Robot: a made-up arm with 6 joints.
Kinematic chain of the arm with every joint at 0, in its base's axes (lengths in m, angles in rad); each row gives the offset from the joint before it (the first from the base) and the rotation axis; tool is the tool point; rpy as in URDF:
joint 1: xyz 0 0 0.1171 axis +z
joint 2: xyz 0 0 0 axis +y
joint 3: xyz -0.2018 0 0.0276 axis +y
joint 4: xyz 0.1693 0 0.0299 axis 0.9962 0 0.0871
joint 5: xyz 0 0 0 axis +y
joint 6: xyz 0.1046 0 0.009 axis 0.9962 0 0.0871
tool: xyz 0 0 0 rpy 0 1.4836 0
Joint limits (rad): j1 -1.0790..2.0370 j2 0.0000..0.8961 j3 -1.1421..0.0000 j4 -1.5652..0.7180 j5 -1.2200..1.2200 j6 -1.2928..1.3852
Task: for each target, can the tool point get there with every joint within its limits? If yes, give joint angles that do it. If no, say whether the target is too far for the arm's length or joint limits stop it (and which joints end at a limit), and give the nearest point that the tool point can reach.
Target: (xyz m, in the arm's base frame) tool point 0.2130 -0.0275 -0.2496
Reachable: no: joint limits stop it (at a limit: joint 2, joint 3) | nearest point 0.0667 -0.0086 0.0825 | short by 0.363 m
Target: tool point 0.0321 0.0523 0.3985
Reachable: yes | joints 0.6923 0.4943 -0.9517 -1.2034 -0.2045 -0.4453
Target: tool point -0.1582 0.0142 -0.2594
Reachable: no: joint limits stop it (at a limit: joint 1, joint 2, joint 3) | nearest point -0.0445 0.0202 0.0789 | short by 0.357 m
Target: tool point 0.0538 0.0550 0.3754
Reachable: yes | joints 0.9132 0.5207 -0.9850 -0.3364 0.2588 0.9499
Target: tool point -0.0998 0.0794 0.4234
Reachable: yes | joints -0.7150 0.1018 -1.0329 0.0897 -0.6182 -0.2188
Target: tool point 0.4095 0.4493 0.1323
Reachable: no: too far | nearest point 0.1116 0.1225 0.2314 | short by 0.453 m
